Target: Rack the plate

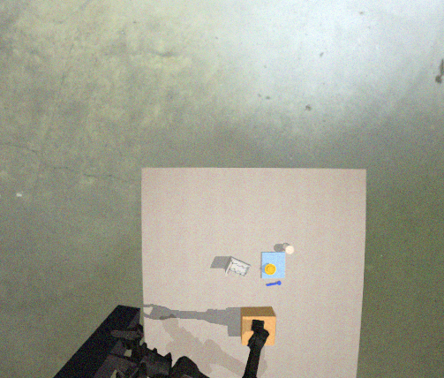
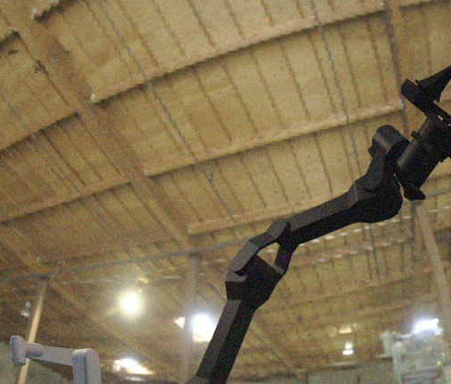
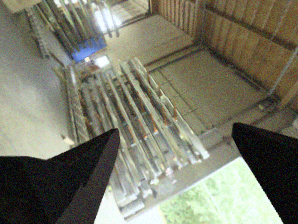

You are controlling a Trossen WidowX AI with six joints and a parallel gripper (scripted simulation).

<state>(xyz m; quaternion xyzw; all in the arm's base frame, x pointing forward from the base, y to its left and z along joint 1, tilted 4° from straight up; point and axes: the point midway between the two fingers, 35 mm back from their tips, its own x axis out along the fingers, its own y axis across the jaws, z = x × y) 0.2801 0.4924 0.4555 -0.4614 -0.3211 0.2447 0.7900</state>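
The yellow plate lies 57 cm to the right of my gripper tip, 54 cm below it and 2 cm ahead of it. The rest, counted from my gripper tip: blue spoon: 62 cm to the right, 56 cm below, 7 cm behind; then light blue mat: 59 cm to the right, 56 cm below, 4 cm ahead; then grey dish rack: 54 cm below, 39 cm to the right, 1 cm ahead.
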